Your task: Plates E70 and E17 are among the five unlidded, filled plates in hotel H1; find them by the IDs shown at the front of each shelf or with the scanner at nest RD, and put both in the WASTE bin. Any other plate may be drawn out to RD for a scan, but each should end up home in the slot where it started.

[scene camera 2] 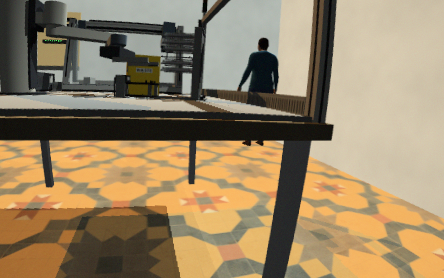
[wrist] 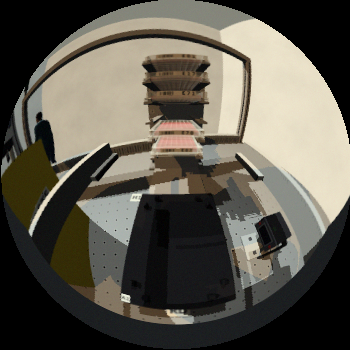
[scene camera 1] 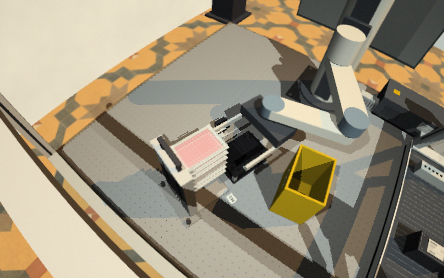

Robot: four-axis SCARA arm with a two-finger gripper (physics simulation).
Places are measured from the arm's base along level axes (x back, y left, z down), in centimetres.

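Pixels of known places: gripper, fingertip midpoint: [scene camera 2: 153, 62] [wrist: 176, 146] [scene camera 1: 228, 149]; arm's base, origin of the base link: [scene camera 1: 323, 94].
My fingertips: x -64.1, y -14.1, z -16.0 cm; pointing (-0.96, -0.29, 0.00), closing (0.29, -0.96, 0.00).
Ahead of a thing's pixels: the offset from my fingertips to its middle. "*": to the spot under its first point.
Hotel H1 @(dx -13.4, dy -4.9, dz -1.4 cm) [scene camera 1: 182, 185] [scene camera 2: 198, 62] holds five filled plates. In the wrist view the front labels seem to read E01 on the top plate @(dx -10.4, dy -3.0, dz -11.3 cm) [wrist: 176, 64], E17 on the second plate @(dx -10.4, dy -3.0, dz -8.5 cm) [wrist: 175, 80] and E71 on the third plate @(dx -10.4, dy -3.0, dz -5.7 cm) [wrist: 175, 96]. Below a dark gap, the fourth plate @(dx -10.4, dy -3.0, dz -0.1 cm) [wrist: 176, 126] seems to end in 70; the lowest plate @(dx -10.4, dy -3.0, dz +2.7 cm) [wrist: 176, 143] has an unreadable label. My gripper [scene camera 1: 232, 148] [wrist: 176, 146] is open and empty, above nest RD @(dx +6.6, dy +1.9, dz +11.3 cm) [scene camera 1: 242, 160] [wrist: 180, 250], its fingers pointing toward the hotel. The yellow WASTE bin @(dx +5.3, dy +25.1, dz +4.8 cm) [scene camera 1: 300, 207] [wrist: 75, 250] stands beside the nest.
A small black device @(dx +11.6, dy -10.8, dz +10.6 cm) [wrist: 275, 232] stands right of the nest in the wrist view. The H1 tag @(dx -7.7, dy +7.9, dz +14.8 cm) [scene camera 1: 231, 198] [wrist: 136, 197] lies near the hotel. A dark box @(* dx +69.8, dy +49.6, dz +3.3 cm) [scene camera 1: 405, 105] stands by the arm base. A person [scene camera 2: 263, 70] [wrist: 44, 135] is beyond the table.
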